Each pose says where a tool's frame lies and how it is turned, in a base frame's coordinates. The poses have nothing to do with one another.
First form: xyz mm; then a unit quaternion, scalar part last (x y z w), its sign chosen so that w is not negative.
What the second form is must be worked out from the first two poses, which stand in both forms.
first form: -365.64 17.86 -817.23 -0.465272 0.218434 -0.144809 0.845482
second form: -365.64 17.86 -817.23 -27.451 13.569 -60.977
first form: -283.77 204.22 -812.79 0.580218 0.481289 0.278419 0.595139
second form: -283.77 204.22 -812.79 66.785 14.465 98.109
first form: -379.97 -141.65 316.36 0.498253 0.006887 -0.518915 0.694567
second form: -379.97 -141.65 316.36 -57.130 31.781 53.688
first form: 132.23 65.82 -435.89 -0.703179 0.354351 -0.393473 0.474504
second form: 132.23 65.82 -435.89 -63.259 -12.538 -104.236
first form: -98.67 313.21 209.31 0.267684 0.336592 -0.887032 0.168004
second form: -98.67 313.21 209.31 -171.622 36.014 -38.832
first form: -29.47 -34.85 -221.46 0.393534 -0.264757 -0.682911 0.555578
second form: -29.47 -34.85 -221.46 -94.312 14.082 55.451
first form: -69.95 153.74 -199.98 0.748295 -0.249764 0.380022 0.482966
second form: -69.95 153.74 -199.98 -0.656 -54.095 114.657
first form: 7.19 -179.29 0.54 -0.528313 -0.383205 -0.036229 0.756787
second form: 7.19 -179.29 0.54 26.449 -38.191 -79.140
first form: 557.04 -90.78 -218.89 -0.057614 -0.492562 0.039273 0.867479
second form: 557.04 -90.78 -218.89 13.717 -58.217 -15.262
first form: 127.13 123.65 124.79 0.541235 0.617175 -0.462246 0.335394
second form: 127.13 123.65 124.79 117.850 66.115 -149.168
